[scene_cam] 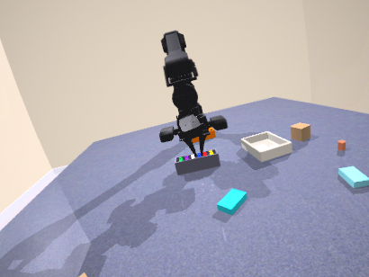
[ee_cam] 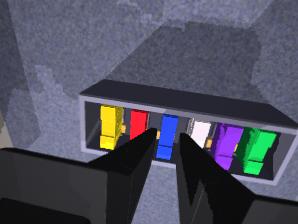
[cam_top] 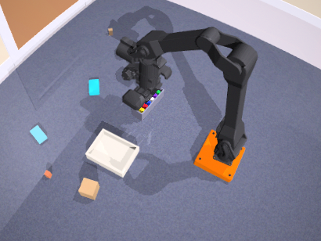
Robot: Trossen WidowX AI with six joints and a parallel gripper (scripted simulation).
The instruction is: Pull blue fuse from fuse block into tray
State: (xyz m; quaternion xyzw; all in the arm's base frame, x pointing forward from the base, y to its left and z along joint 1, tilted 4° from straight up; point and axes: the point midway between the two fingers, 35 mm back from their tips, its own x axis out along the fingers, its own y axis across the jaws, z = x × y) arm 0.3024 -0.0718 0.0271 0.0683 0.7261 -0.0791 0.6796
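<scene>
My gripper tip is now 1 cm above the blue fuse. Round my gripper tip: white tray (2 cm ahead, 21 cm to the left, 4 cm below); small orange cube (17 cm ahead, 36 cm to the left, 3 cm below); small tan cube (30 cm ahead, 28 cm to the right, 3 cm below).
</scene>
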